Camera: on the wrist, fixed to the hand. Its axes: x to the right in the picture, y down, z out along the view.
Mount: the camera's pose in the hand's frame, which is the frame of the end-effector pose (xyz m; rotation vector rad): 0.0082 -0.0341 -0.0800 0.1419 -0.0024 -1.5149
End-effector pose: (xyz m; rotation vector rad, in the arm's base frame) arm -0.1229 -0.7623 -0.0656 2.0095 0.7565 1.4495
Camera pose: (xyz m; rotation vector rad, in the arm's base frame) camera -0.2016 -0.7245 -0.0626 0.8775 1.7996 0.4423
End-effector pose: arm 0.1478 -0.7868 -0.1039 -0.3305 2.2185 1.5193
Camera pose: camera 0.1381 -0.8733 -0.1113 -1.4761 1.2659 0.4710
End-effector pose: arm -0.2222 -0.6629 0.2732 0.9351 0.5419 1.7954
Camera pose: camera -0.2683 -0.6374 0.2035 0.3356 1.0014 0.3794
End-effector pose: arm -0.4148 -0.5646 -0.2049 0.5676 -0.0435 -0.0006
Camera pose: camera -0.4029 -0.5505 -0.2903 0.6276 0.3947 -1.4790
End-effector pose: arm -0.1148 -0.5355 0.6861 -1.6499 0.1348 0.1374
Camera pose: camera -0.1002 -0.6124 0.7248 -1.2374 -1.0688 -0.9870
